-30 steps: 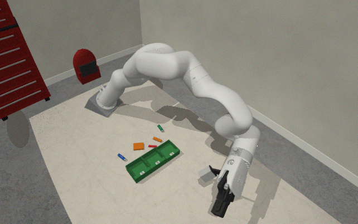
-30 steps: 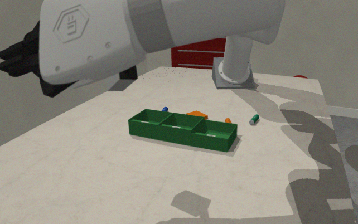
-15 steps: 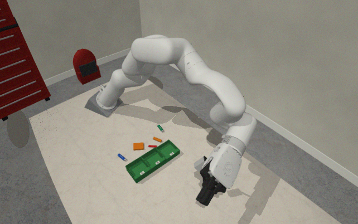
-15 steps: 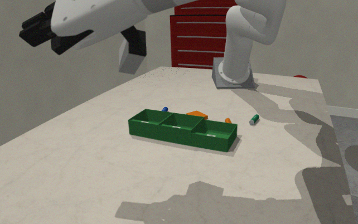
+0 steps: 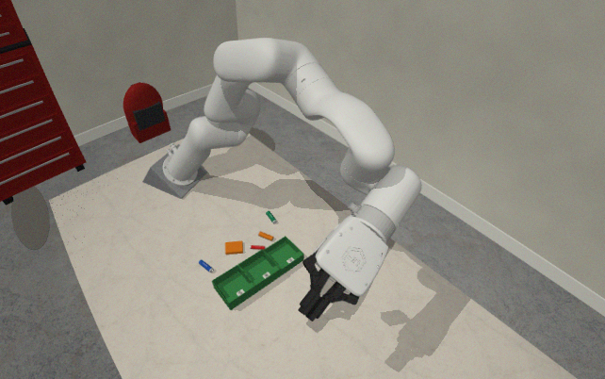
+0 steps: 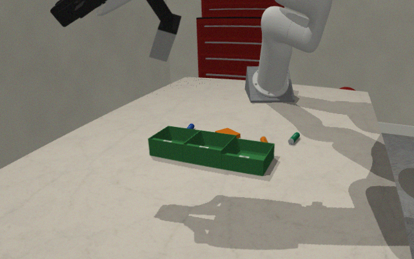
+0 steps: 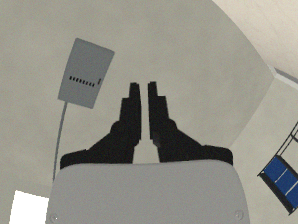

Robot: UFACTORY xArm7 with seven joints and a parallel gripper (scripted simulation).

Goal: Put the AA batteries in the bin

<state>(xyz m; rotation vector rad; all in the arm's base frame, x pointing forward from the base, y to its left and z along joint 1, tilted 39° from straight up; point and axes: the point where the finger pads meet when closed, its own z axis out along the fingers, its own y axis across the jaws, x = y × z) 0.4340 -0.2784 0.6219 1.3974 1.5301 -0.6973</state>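
Now: the green three-part bin tray 300 mm below my hand, 260 mm behind it and 100 mm to the left of it. From my hand the other things lie so: red battery: 330 mm behind, 310 mm below, 150 mm to the left; orange block: 380 mm behind, 310 mm below, 100 mm to the left; blue battery: 380 mm behind, 310 mm below.
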